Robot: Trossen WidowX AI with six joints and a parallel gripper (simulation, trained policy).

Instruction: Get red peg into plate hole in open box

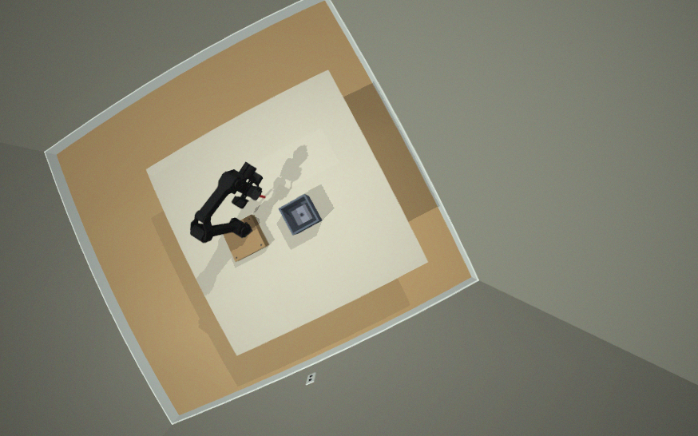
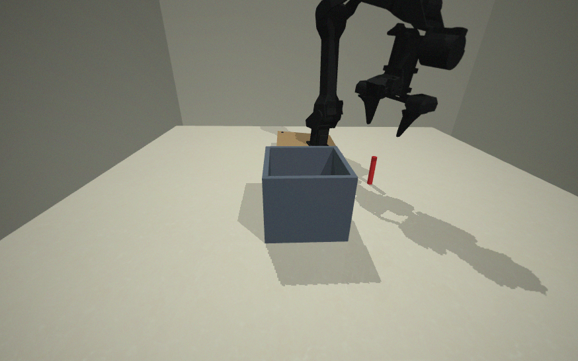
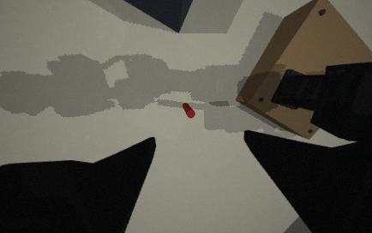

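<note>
Now: the red peg 11 cm below my gripper tip and 1 cm to the right of it. Also, from my gripper tip: pale plate: 24 cm to the right, 12 cm ahead, 11 cm below.
</note>
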